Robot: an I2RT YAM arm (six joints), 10 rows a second.
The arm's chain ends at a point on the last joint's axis. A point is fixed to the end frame.
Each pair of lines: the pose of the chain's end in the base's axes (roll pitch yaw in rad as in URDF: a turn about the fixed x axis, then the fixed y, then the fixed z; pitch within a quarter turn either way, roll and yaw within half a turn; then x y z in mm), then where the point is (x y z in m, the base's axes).
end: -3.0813, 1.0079, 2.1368, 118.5, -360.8, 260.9
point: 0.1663 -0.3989 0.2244
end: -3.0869, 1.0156, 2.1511, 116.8, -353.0, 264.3
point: 0.1656 -0.3903 0.2283
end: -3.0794, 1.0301, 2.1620, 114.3, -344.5, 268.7
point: 0.1634 -0.3821 0.2335
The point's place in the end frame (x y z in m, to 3 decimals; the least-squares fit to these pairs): 0.000 0.024 0.067
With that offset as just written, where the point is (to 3 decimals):
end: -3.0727, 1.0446, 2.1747, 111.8, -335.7, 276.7
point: 0.161 -0.373 0.242
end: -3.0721, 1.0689, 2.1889, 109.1, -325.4, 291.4
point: 0.160 -0.363 0.258
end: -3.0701, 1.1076, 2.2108, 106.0, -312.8, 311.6
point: 0.158 -0.351 0.281
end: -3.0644, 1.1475, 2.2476, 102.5, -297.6, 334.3
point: 0.156 -0.335 0.306
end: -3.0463, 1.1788, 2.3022, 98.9, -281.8, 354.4
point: 0.155 -0.318 0.328
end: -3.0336, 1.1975, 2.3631, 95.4, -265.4, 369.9
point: 0.153 -0.299 0.345
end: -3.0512, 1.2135, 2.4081, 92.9, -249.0, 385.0
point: 0.153 -0.279 0.361
